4 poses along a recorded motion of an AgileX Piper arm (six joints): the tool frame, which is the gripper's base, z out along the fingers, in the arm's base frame.
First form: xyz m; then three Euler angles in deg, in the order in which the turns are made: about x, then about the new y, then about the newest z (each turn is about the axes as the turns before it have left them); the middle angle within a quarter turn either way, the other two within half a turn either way.
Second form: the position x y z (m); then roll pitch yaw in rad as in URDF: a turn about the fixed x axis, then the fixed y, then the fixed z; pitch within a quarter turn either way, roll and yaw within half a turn. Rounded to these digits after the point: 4 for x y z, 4 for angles.
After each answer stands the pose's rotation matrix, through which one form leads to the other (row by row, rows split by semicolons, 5 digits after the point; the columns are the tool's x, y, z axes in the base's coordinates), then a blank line. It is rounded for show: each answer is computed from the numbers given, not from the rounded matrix.
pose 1, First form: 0.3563 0.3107 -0.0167 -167.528 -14.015 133.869
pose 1, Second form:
0.3563 0.3107 -0.0167 2.8157 -0.0082 -2.3082
-0.67238 -0.69947 -0.24218; -0.74016 0.63895 0.20953; 0.00818 0.32014 -0.94734

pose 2, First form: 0.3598 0.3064 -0.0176 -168.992 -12.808 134.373
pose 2, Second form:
0.3598 0.3064 -0.0176 2.8483 -0.0157 -2.3213
-0.68193 -0.69702 -0.22168; -0.73125 0.65620 0.18620; 0.01569 0.28908 -0.95718

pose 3, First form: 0.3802 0.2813 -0.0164 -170.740 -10.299 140.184
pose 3, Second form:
0.3802 0.2813 -0.0164 2.9026 -0.0325 -2.4282
-0.75573 -0.63001 -0.17879; -0.65408 0.73967 0.15832; 0.03250 0.23659 -0.97107

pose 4, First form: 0.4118 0.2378 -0.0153 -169.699 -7.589 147.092
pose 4, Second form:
0.4118 0.2378 -0.0153 2.9190 -0.0119 -2.5539
-0.83219 -0.53853 -0.13207; -0.55436 0.81318 0.17725; 0.01194 0.22072 -0.97526

